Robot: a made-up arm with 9 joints. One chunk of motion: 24 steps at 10 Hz.
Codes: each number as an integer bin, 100 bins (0 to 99) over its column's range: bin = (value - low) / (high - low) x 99, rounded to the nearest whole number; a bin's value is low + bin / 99 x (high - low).
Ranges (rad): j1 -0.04..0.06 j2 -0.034..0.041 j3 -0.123..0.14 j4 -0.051..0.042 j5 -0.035..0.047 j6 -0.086..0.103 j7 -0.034..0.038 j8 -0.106..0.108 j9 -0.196..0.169
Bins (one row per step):
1: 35 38 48 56 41 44 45 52 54
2: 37 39 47 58 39 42 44 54 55
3: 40 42 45 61 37 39 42 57 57
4: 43 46 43 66 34 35 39 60 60
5: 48 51 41 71 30 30 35 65 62
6: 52 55 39 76 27 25 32 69 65
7: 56 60 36 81 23 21 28 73 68
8: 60 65 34 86 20 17 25 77 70
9: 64 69 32 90 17 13 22 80 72
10: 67 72 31 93 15 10 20 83 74
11: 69 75 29 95 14 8 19 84 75
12: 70 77 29 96 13 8 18 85 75
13: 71 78 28 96 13 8 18 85 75
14: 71 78 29 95 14 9 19 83 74
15: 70 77 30 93 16 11 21 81 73
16: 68 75 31 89 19 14 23 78 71
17: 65 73 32 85 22 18 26 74 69
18: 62 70 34 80 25 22 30 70 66
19: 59 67 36 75 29 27 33 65 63
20: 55 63 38 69 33 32 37 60 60
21: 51 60 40 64 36 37 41 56 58
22: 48 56 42 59 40 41 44 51 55
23: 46 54 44 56 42 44 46 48 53
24: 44 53 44 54 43 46 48 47 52
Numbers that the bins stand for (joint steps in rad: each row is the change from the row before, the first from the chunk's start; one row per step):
1: -0.00465 -0.00521 0.00452 0.00161 -0.00104 -0.00200 -0.00127 0.00640 0.00309
2: -0.00263 -0.00445 0.00186 0.00348 -0.00270 -0.00582 -0.00200 0.01073 0.00678
3: 0.00040 -0.00218 -0.00345 0.00630 -0.00435 -0.01155 -0.00345 0.01721 0.01415
4: 0.00343 0.00085 -0.00877 0.01100 -0.00684 -0.01918 -0.00564 0.02370 0.02521
5: 0.00848 0.00464 -0.01408 0.01570 -0.01015 -0.02873 -0.00855 0.03451 0.03259
6: 0.01253 0.00767 -0.01939 0.02039 -0.01264 -0.03827 -0.01073 0.04315 0.04365
7: 0.01657 0.01145 -0.02736 0.02509 -0.01595 -0.04591 -0.01364 0.05180 0.05471
8: 0.02061 0.01524 -0.03268 0.02979 -0.01843 -0.05355 -0.01582 0.06044 0.06208
9: 0.02465 0.01827 -0.03799 0.03355 -0.02092 -0.06118 -0.01800 0.06693 0.06945
10: 0.02768 0.02055 -0.04065 0.03636 -0.02258 -0.06691 -0.01945 0.07341 0.07683
11: 0.02970 0.02282 -0.04596 0.03824 -0.02340 -0.07073 -0.02018 0.07558 0.08052
12: 0.03071 0.02433 -0.04596 0.03918 -0.02423 -0.07073 -0.02091 0.07774 0.08052
13: 0.03172 0.02509 -0.04862 0.03918 -0.02423 -0.07073 -0.02091 0.07774 0.08052
14: 0.03172 0.02509 -0.04596 0.03824 -0.02340 -0.06882 -0.02018 0.07341 0.07683
15: 0.03071 0.02433 -0.04330 0.03636 -0.02175 -0.06500 -0.01873 0.06909 0.07314
16: 0.02869 0.02282 -0.04065 0.03261 -0.01926 -0.05927 -0.01727 0.06261 0.06577
17: 0.02566 0.02130 -0.03799 0.02885 -0.01678 -0.05164 -0.01509 0.05396 0.05839
18: 0.02263 0.01903 -0.03268 0.02415 -0.01429 -0.04400 -0.01218 0.04531 0.04733
19: 0.01960 0.01676 -0.02736 0.01945 -0.01098 -0.03445 -0.01000 0.03451 0.03627
20: 0.01556 0.01373 -0.02205 0.01382 -0.00767 -0.02491 -0.00709 0.02370 0.02521
21: 0.01152 0.01145 -0.01674 0.00912 -0.00518 -0.01536 -0.00418 0.01505 0.01784
22: 0.00848 0.00842 -0.01142 0.00442 -0.00187 -0.00773 -0.00200 0.00424 0.00678
23: 0.00646 0.00691 -0.00611 0.00161 -0.00021 -0.00200 -0.00055 -0.00224 -0.00060
24: 0.00444 0.00615 -0.00611 -0.00027 0.00062 0.00182 0.00091 -0.00440 -0.00428

